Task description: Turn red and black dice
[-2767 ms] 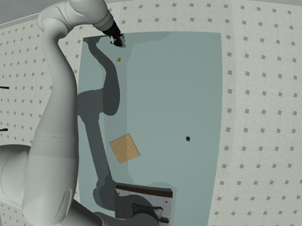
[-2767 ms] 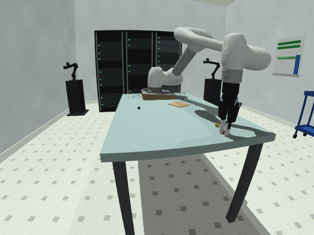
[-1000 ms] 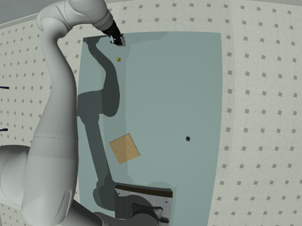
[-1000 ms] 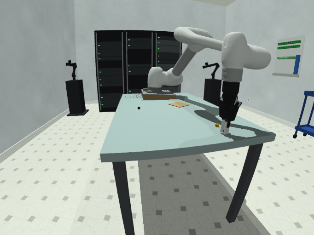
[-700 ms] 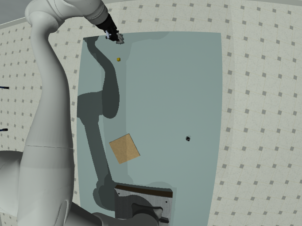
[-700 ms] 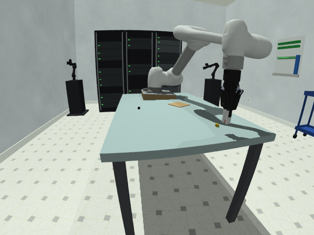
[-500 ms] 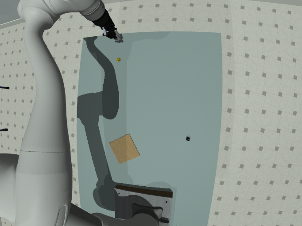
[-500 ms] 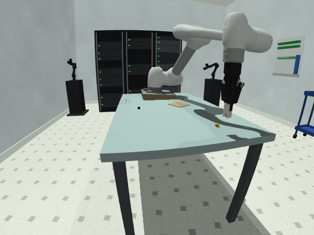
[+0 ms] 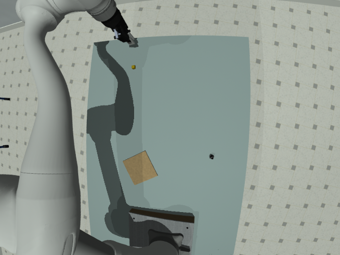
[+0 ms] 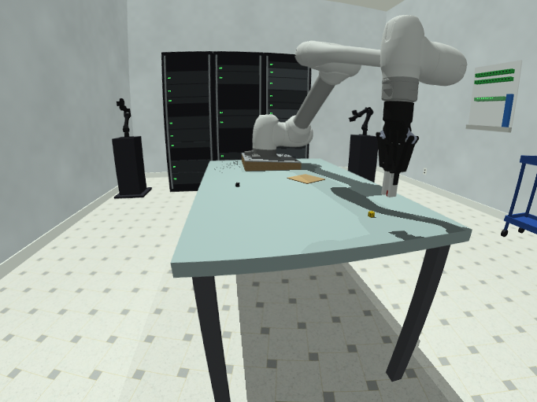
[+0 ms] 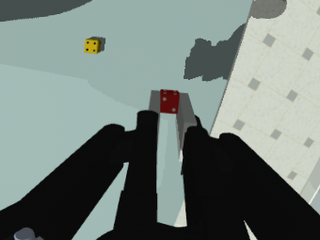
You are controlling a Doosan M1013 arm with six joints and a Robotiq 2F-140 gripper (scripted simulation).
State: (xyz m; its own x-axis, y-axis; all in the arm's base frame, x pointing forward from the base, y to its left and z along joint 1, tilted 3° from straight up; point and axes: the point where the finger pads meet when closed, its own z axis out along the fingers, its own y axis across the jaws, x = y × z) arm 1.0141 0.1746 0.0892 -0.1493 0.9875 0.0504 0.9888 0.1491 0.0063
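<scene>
My hand is 30 mm above the red die and 10 mm to the right of it. The rest, counted from my hand: black die (530 mm behind, 380 mm to the right, 130 mm below); tan mat (610 mm behind, 130 mm below, 30 mm to the right); yellow die (130 mm below, 100 mm behind, 20 mm to the left).
</scene>
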